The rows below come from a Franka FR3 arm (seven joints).
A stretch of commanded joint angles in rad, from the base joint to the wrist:
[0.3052, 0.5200, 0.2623, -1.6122, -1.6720, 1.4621, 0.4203]
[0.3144, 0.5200, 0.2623, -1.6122, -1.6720, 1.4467, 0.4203]
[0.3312, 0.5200, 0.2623, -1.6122, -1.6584, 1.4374, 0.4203]
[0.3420, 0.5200, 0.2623, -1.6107, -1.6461, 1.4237, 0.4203]
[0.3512, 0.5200, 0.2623, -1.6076, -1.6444, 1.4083, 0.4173]
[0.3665, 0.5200, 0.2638, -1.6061, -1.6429, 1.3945, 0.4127]
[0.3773, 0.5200, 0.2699, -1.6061, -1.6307, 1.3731, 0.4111]
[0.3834, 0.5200, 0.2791, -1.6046, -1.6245, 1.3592, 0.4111]
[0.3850, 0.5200, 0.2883, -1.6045, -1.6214, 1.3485, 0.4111]
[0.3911, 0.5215, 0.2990, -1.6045, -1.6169, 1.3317, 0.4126]
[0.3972, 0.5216, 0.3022, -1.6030, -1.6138, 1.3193, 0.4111]
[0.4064, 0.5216, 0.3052, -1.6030, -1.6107, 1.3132, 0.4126]
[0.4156, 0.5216, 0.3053, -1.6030, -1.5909, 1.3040, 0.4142]
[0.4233, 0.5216, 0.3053, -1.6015, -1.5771, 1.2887, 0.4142]
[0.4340, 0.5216, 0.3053, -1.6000, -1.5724, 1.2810, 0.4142]
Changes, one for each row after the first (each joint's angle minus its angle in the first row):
[0.0092, 0.0000, 0.0000, 0.0000, 0.0000, -0.0154, 0.0000]
[0.0260, 0.0000, 0.0000, 0.0000, 0.0136, -0.0247, 0.0000]
[0.0368, 0.0000, 0.0000, 0.0015, 0.0259, -0.0384, 0.0000]
[0.0460, 0.0000, 0.0000, 0.0046, 0.0276, -0.0538, -0.0030]
[0.0613, 0.0000, 0.0015, 0.0061, 0.0291, -0.0676, -0.0076]
[0.0721, 0.0000, 0.0076, 0.0061, 0.0413, -0.0890, -0.0092]
[0.0782, 0.0000, 0.0168, 0.0076, 0.0475, -0.1029, -0.0092]
[0.0798, 0.0000, 0.0260, 0.0077, 0.0506, -0.1136, -0.0092]
[0.0859, 0.0015, 0.0367, 0.0077, 0.0551, -0.1304, -0.0077]
[0.0920, 0.0016, 0.0399, 0.0092, 0.0582, -0.1428, -0.0092]
[0.1012, 0.0016, 0.0429, 0.0092, 0.0613, -0.1489, -0.0077]
[0.1104, 0.0016, 0.0430, 0.0092, 0.0811, -0.1581, -0.0061]
[0.1181, 0.0016, 0.0430, 0.0107, 0.0949, -0.1734, -0.0061]
[0.1288, 0.0016, 0.0430, 0.0122, 0.0996, -0.1811, -0.0061]

